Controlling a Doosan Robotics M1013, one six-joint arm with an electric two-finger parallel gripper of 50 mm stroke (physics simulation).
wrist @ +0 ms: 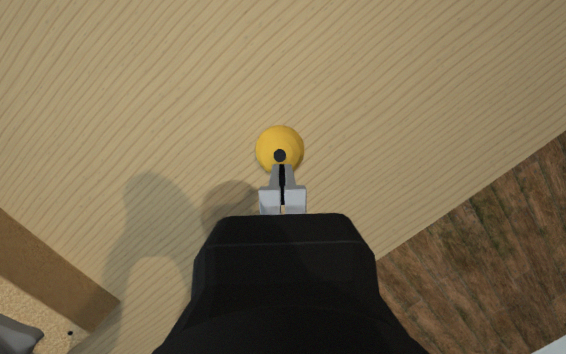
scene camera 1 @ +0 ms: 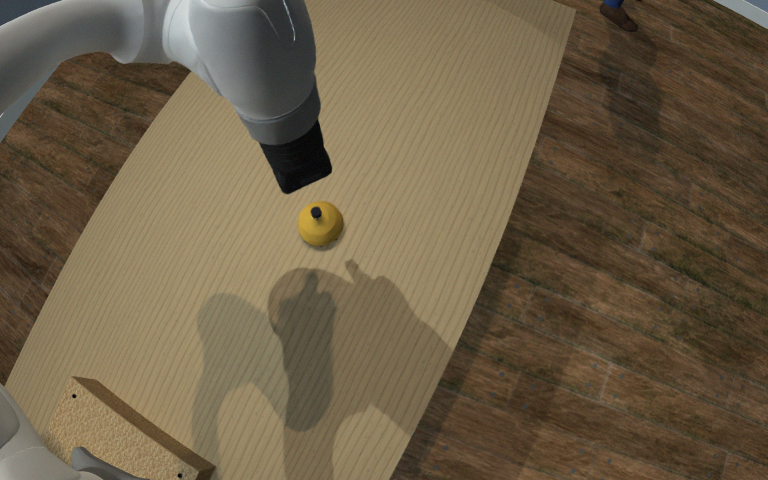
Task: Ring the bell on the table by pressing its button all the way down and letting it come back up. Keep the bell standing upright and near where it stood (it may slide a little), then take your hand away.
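Frame: origin at the arm's base, x right, y back, z down, level; metres.
Seen in the pictures: gripper, fingertip midpoint: [wrist: 282, 176] [scene camera 1: 304, 179].
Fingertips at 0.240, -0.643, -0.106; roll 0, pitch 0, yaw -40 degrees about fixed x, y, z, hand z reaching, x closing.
A point is followed by its place in that frame, as x, y, z.
The yellow dome-shaped bell [scene camera 1: 321, 228] @[0.252, -0.621, 0.037] [wrist: 274, 138] @[0.219, -0.653, 0.037] stands upright on the wooden table [scene camera 1: 430, 113] @[0.387, -0.934, 0.077] [wrist: 150, 75] @[0.000, -0.606, 0.077]. Its black button [scene camera 1: 316, 212] @[0.241, -0.638, 0.010] [wrist: 279, 155] @[0.238, -0.640, 0.011] stands up from the top of the dome, raised on its stem in the scene view. My gripper shows in the wrist view [wrist: 282, 167] @[0.233, -0.651, -0.119] with its two grey fingers shut and nothing between them. It hangs above the bell, apart from it; in the wrist view the fingertips overlap the lower edge of the dome, just below the button. In the scene view the fingers are hidden behind the black gripper body.
A speckled tan block with brown sides [scene camera 1: 121, 435] @[0.000, -0.146, -0.004] [wrist: 45, 265] @[0.010, -0.176, 0.047] lies at the lower left, near the arm's base. The arm's shadows fall on the table below the bell in the scene view. The table's right edge borders a brown plank floor [scene camera 1: 651, 283] [wrist: 475, 270].
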